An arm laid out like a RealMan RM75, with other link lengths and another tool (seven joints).
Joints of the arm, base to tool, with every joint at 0 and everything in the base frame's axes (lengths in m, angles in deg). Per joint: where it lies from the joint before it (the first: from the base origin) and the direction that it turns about. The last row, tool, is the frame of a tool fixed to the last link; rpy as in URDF.
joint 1: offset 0 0 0.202 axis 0 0 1
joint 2: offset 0 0 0 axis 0 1 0
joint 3: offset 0 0 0.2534 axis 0 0 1
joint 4: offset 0 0 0 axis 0 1 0
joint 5: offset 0 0 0.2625 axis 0 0 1
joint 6: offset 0 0 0 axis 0 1 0
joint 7: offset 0 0 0.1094 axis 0 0 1
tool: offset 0.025 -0.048 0.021 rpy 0 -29.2 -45.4
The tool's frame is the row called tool.
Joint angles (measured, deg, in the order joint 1, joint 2, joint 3, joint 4, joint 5, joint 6, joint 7), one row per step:
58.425 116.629 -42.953 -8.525 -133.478 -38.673 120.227
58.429 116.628 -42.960 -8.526 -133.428 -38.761 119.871
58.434 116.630 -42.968 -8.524 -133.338 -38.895 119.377
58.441 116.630 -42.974 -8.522 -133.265 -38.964 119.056
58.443 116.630 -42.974 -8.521 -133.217 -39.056 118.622
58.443 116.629 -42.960 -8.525 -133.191 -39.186 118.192
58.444 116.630 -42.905 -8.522 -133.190 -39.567 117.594
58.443 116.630 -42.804 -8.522 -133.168 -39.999 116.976
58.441 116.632 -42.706 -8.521 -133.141 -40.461 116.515
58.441 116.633 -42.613 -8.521 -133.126 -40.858 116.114
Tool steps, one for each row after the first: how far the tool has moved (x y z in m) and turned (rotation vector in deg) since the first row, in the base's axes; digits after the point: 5 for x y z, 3 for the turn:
-0.00020 0.00021 0.00000 -0.117 -0.099 0.303
-0.00051 0.00045 -0.00007 -0.285 -0.210 0.715
-0.00074 0.00066 -0.00009 -0.372 -0.279 0.980
-0.00095 0.00091 -0.00007 -0.503 -0.410 1.345
-0.00116 0.00111 -0.00008 -0.664 -0.529 1.714
-0.00161 0.00105 -0.00045 -1.068 -0.599 2.243
-0.00214 0.00097 -0.00088 -1.482 -0.599 2.770
-0.00269 0.00069 -0.00146 -1.898 -0.503 3.166
-0.00318 0.00046 -0.00193 -2.251 -0.421 3.514

